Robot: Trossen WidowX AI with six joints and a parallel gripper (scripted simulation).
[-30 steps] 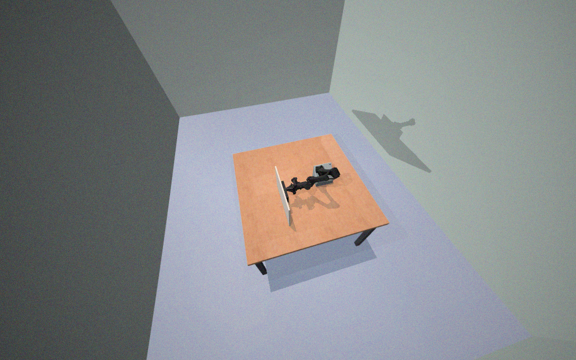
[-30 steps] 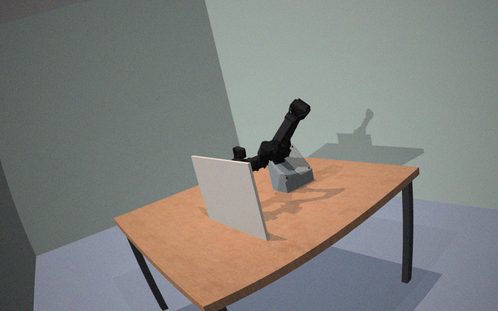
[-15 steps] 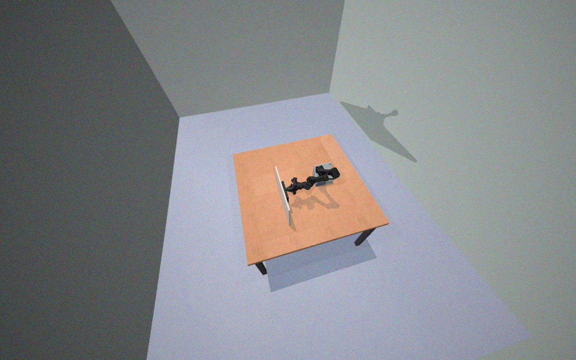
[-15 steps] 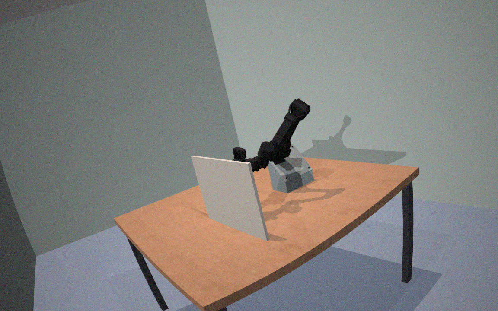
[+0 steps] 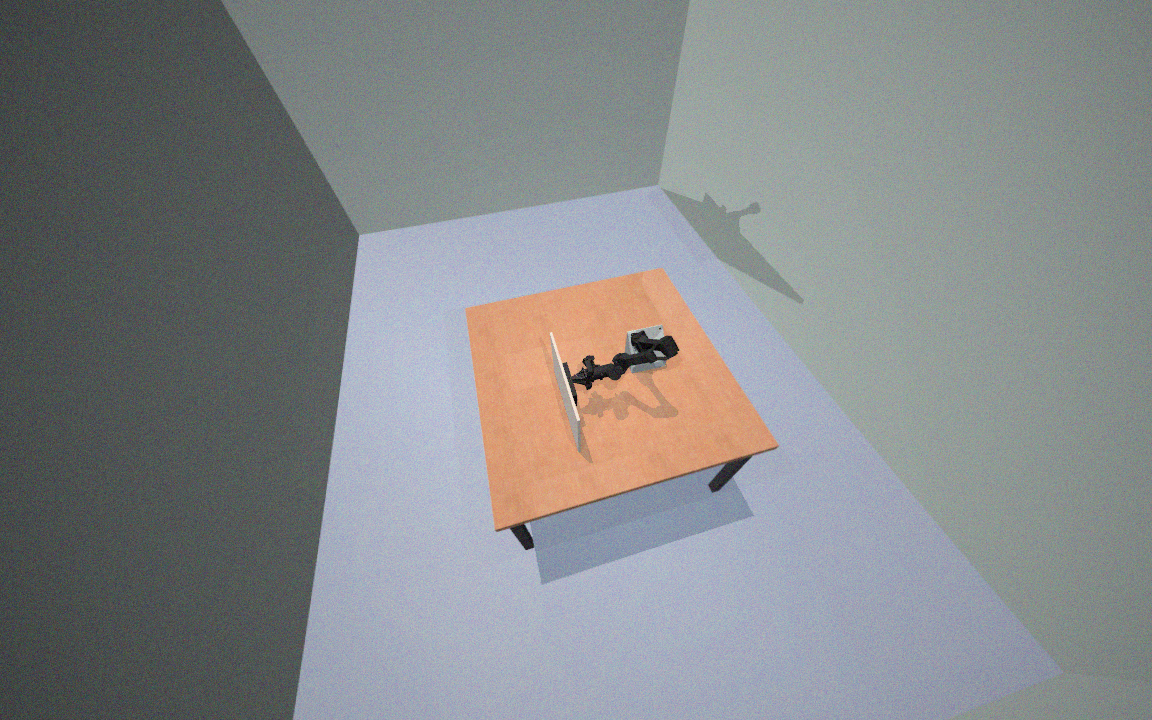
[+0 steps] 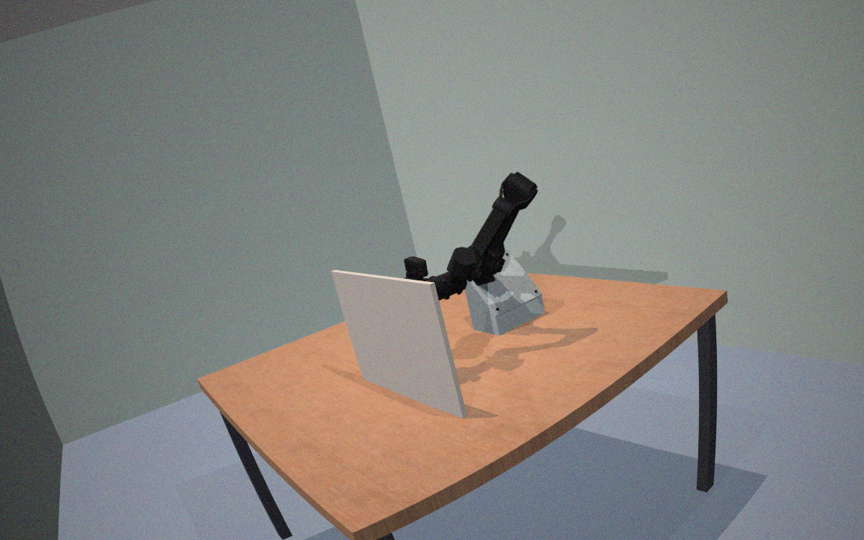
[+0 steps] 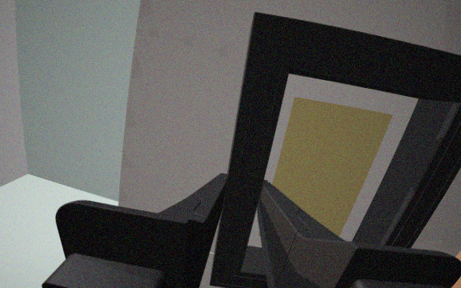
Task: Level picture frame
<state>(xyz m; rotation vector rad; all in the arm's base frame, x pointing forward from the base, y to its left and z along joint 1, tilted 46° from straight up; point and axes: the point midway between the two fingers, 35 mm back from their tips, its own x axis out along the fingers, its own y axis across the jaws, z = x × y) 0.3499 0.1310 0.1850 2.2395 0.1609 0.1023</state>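
Now: gripper tip 5 cm above the picture frame, 1 cm to the left of it and 1 cm short of it. From my gripper tip the other things lie so: wall panel: 7 cm below, 2 cm ahead, 1 cm to the left.
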